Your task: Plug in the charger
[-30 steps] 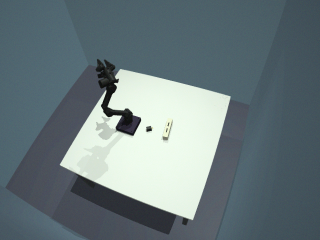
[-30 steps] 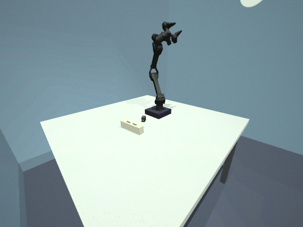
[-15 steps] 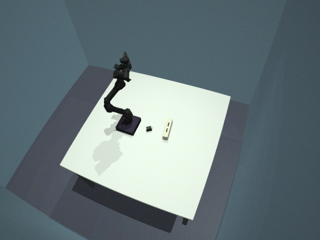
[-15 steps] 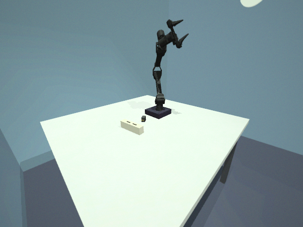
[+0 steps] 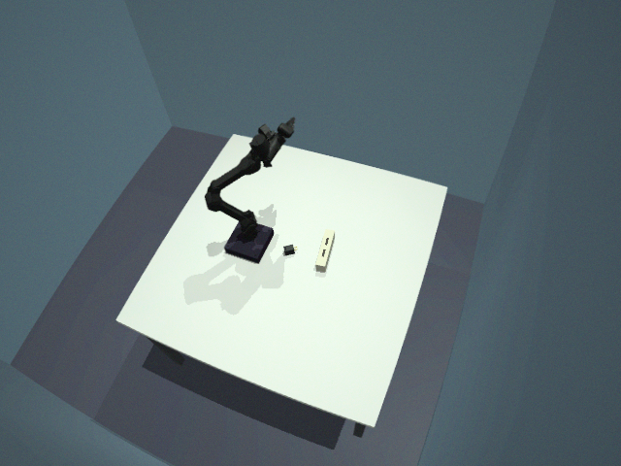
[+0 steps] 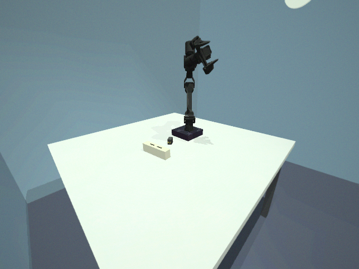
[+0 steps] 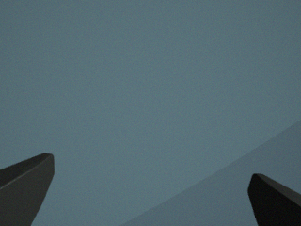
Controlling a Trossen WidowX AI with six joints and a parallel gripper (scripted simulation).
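My gripper tip is now 550 mm above the two-prong charger, 290 mm to the left of it and 30 mm short of it.
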